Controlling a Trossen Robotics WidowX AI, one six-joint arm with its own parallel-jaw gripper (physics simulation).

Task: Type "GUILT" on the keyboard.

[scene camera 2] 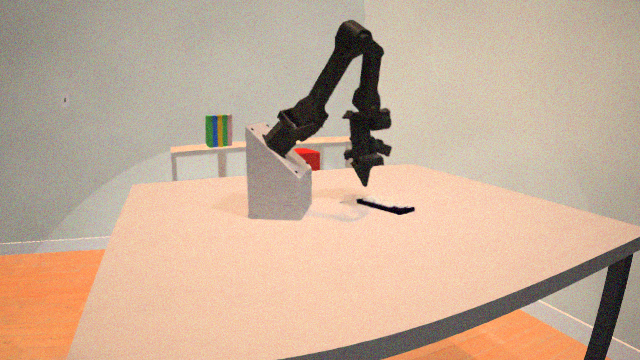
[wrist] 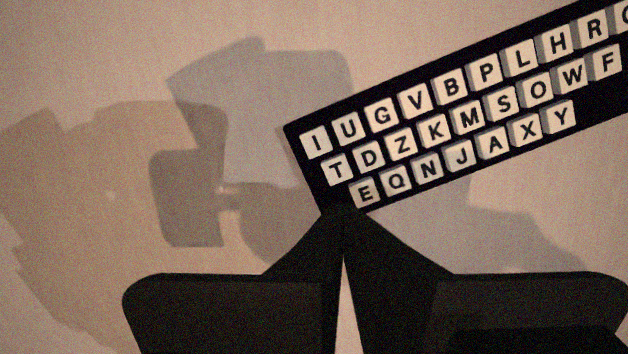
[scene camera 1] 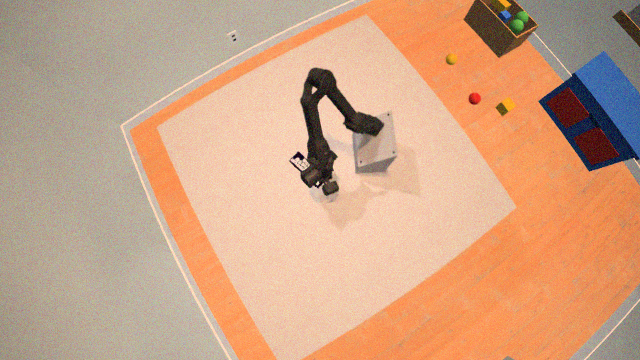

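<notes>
The black keyboard with white letter keys lies flat on the table, slanting up to the right in the wrist view. There the I key, U key, G key and L key are in the top row. The T key starts the second row. My gripper is shut and empty, pointing down above the table. In the wrist view its tips overlap the keyboard's lower left corner, just below the E key. In scene camera 1 the fingertips are hard to make out.
The grey wedge-shaped arm base stands on the table beside the keyboard. Off the table are a box of toys, a red ball and a shelf with books.
</notes>
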